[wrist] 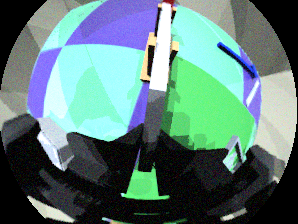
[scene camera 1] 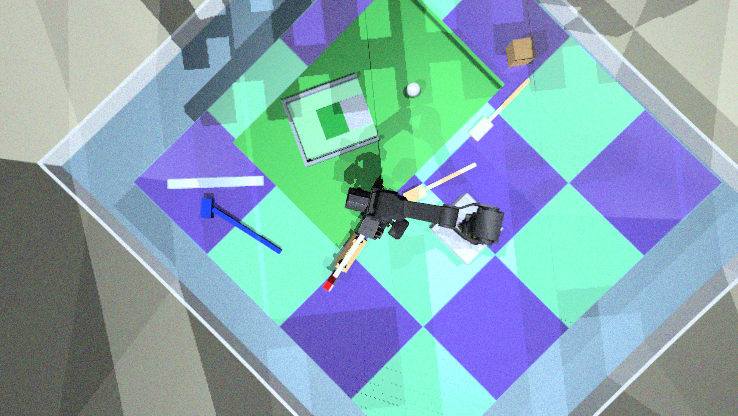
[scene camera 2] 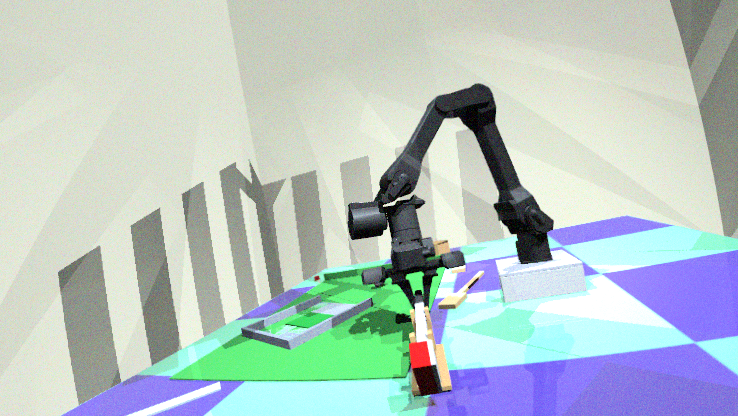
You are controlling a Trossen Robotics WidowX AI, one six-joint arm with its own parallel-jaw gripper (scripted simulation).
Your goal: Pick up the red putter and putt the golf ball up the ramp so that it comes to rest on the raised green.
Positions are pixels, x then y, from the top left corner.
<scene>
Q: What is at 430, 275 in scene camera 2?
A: My gripper.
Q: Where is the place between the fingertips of my gripper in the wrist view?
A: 148, 127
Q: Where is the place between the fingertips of my gripper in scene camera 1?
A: At 373, 218
</scene>
